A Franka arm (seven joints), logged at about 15 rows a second.
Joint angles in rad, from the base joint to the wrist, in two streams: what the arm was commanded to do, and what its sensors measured. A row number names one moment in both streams.
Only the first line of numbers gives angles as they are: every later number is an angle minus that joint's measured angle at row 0.
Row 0, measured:
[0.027, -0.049, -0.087, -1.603, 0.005, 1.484, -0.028]
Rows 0 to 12, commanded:
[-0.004, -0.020, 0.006, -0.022, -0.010, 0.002, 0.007]
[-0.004, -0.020, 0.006, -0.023, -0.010, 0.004, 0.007]
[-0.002, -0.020, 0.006, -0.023, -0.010, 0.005, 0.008]
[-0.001, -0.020, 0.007, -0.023, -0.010, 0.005, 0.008]
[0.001, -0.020, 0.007, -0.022, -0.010, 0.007, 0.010]
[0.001, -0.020, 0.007, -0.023, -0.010, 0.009, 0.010]
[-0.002, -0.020, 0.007, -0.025, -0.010, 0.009, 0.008]
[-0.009, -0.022, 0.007, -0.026, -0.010, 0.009, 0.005]
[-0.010, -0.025, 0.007, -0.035, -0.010, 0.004, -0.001]
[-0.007, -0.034, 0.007, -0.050, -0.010, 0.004, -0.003]
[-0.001, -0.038, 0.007, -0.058, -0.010, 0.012, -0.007]
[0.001, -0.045, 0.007, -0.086, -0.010, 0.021, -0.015]
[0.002, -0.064, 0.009, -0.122, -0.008, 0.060, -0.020]
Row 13, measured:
[0.005, -0.009, 0.000, -0.031, 0.000, 0.005, -0.001]
